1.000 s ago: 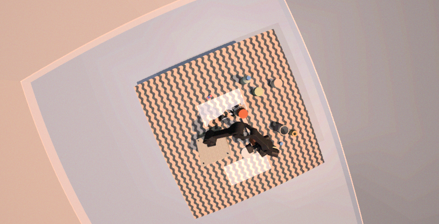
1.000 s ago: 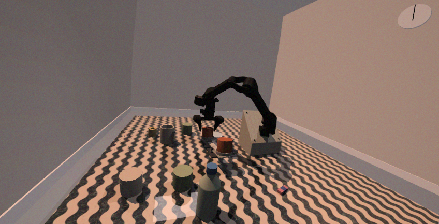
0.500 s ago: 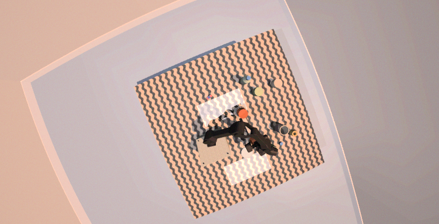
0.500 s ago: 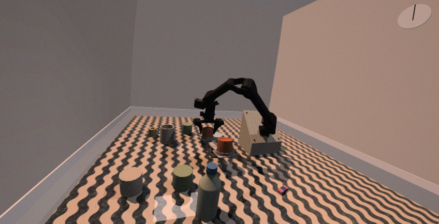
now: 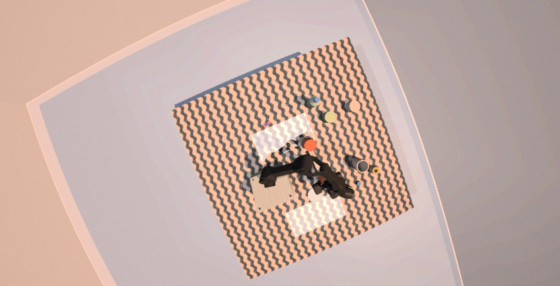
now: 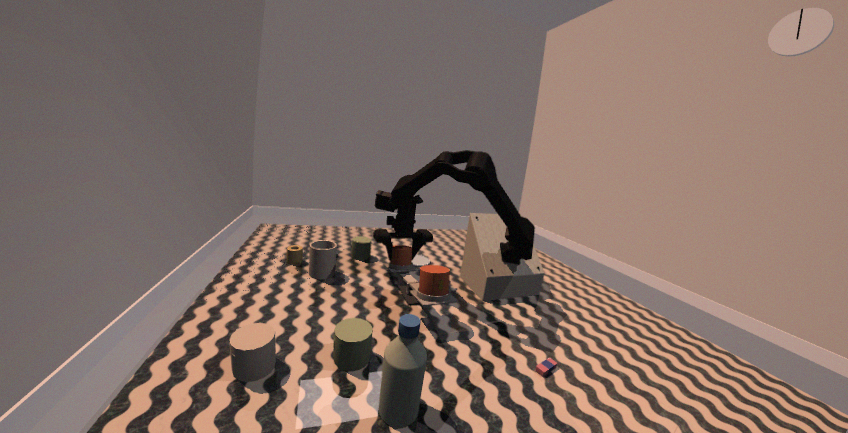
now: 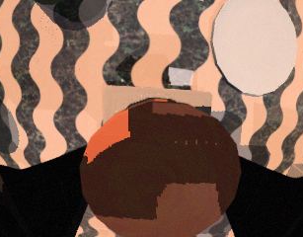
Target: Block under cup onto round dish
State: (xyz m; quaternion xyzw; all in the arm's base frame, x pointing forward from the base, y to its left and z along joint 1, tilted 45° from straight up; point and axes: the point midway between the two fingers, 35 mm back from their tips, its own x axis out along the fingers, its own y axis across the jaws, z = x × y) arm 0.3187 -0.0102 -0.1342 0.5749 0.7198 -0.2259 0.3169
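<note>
My gripper tip is now 80 mm past the round dish, 110 mm to the left of it and 40 mm above it. Also, from my gripper tip: grey mug 250 mm ahead, 30 mm to the left; then pale green block 10 mm below; then yellow ring 350 mm ahead, 50 mm to the right, 20 mm below.
</note>
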